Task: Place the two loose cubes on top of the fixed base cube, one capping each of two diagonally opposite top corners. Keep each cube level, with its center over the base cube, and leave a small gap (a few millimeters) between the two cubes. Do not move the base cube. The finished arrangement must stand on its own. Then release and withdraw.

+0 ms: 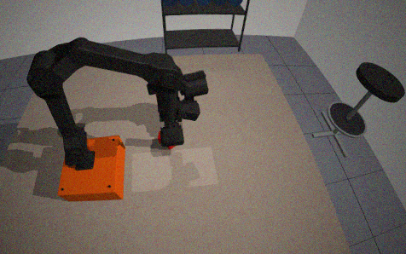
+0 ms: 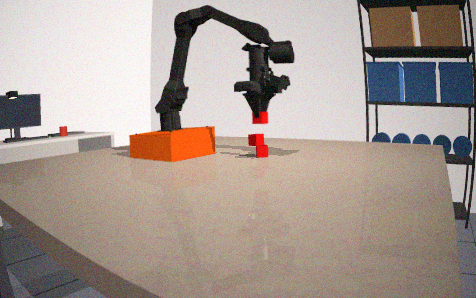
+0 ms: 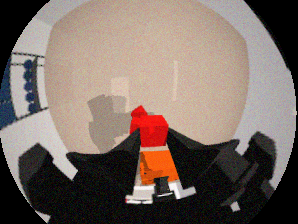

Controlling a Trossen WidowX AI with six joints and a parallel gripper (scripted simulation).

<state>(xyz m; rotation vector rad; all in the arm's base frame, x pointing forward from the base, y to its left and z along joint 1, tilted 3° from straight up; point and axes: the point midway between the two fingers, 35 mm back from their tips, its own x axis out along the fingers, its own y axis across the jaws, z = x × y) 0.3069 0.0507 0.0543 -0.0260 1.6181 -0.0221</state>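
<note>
Now: gripper tip 100 mm above the red base cube, 30 mm to the right of it and 10 mm past it.
</note>
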